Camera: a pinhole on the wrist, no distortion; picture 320 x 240 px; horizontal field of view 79.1 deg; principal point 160.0 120.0 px. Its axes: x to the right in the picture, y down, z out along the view. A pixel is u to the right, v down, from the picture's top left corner.
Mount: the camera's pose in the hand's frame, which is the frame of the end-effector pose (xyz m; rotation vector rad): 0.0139 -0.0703 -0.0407 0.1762 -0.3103 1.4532
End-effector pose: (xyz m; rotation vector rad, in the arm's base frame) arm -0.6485 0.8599 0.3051 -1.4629 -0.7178 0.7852
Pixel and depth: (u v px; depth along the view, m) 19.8 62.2 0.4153
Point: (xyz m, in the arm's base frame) -0.8158 1.0896 0.7953
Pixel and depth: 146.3 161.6 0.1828
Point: -0.7737 0.9010 0.4403
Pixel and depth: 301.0 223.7 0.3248
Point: -1.0176 0.9057 0.2380
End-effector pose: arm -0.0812 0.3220 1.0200 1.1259 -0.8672 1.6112
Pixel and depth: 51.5 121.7 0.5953
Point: 0.5820 0.0845 1.0958
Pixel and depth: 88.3 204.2 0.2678
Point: 0.2041 0.1911 0.9533
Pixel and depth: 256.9 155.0 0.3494
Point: 0.0227 -0.0065 1.0653
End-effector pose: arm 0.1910 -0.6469 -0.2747 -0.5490 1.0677 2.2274
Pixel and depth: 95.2 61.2 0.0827
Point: 0.2508 -0.5512 -0.3417
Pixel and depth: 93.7 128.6 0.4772
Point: 0.4509 -0.2014 -0.2242
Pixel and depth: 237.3 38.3 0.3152
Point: 0.1091 -0.3286 -0.2017
